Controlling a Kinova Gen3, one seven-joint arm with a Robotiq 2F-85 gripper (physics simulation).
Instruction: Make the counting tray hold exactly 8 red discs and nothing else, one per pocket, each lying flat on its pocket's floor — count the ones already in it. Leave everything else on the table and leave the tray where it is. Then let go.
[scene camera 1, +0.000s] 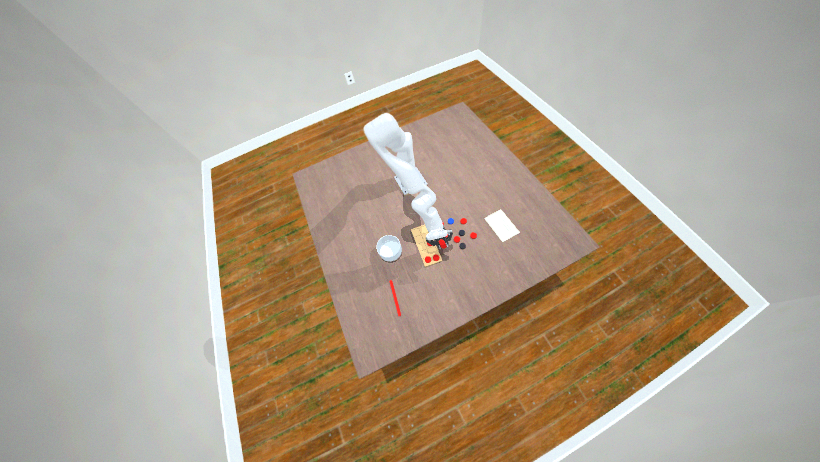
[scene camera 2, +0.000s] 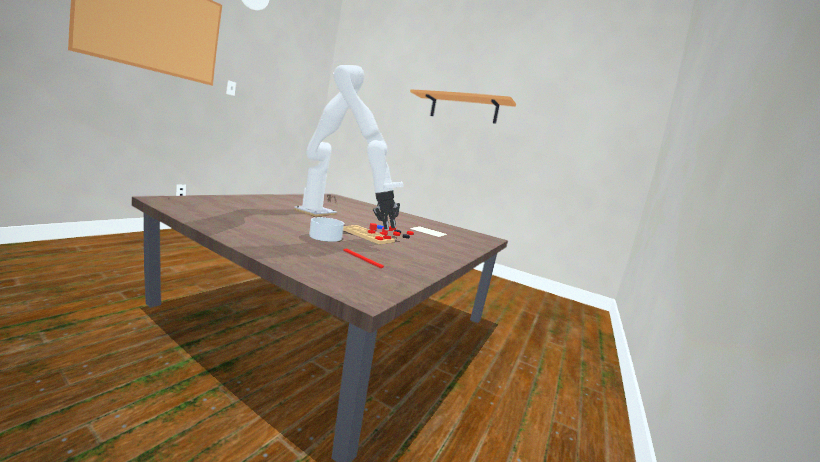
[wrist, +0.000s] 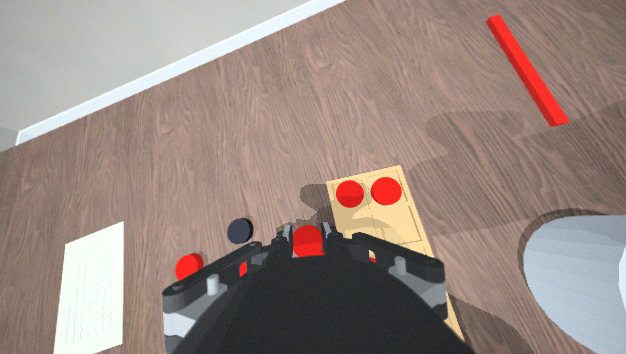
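My gripper (scene camera 1: 441, 242) (scene camera 2: 391, 224) (wrist: 307, 233) is shut on a red disc (wrist: 307, 242), low by the tray's long edge on the loose discs' side. The wooden counting tray (scene camera 1: 422, 250) (scene camera 2: 352, 228) (wrist: 409, 229) has two red discs, one (scene camera 1: 427, 259) (wrist: 386, 190) and another (scene camera 1: 436, 257) (wrist: 349, 194), flat in its end pockets. Another red disc (scene camera 1: 429, 243) shows partly in the tray; the gripper hides other pockets, so I cannot count all. Loose beside it are red discs (scene camera 1: 463, 220) (scene camera 1: 473, 235) (scene camera 1: 456, 239), black discs (scene camera 1: 461, 233) (scene camera 1: 462, 246) and a blue disc (scene camera 1: 450, 220).
A pale round bowl (scene camera 1: 389, 249) (scene camera 2: 326, 229) (wrist: 560, 270) stands on the tray's other side. A red stick (scene camera 1: 395, 298) (scene camera 2: 363, 258) (wrist: 527, 72) and a white sheet (scene camera 1: 502, 225) (scene camera 2: 428, 231) (wrist: 92, 290) lie farther off. A taller red thing (scene camera 2: 372, 227) stands near the tray.
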